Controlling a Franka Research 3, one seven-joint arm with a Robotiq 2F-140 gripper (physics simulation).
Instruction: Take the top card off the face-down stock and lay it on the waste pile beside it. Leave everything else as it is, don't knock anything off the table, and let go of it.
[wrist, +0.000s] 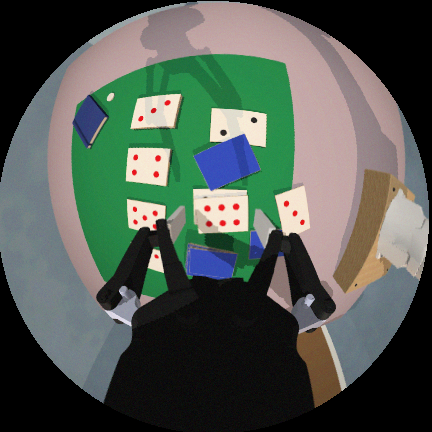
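My gripper (219, 215) is open, with a gap between each fingertip and the short sides of a face-up card with six red dots (222, 214). This card lies over a face-up pile (220, 193), whose top edge shows with part of a black dot. A blue face-down stack (211, 263) with several edges showing lies just below it in the wrist view, near the gripper's body. Another blue face-down card (227, 162) lies at an angle above the pile, beside a card with two black dots (238, 127). Whether the six-dot card lies fully flat is hard to tell.
Cards with three (156, 111), four (148, 166) and five (145, 215) red dots stand in a left column on the green mat (250, 75). A dark blue box (90, 121) and white disc (110, 97) are upper left. A tilted three-dot card (293, 210) and wooden block (365, 230) are right.
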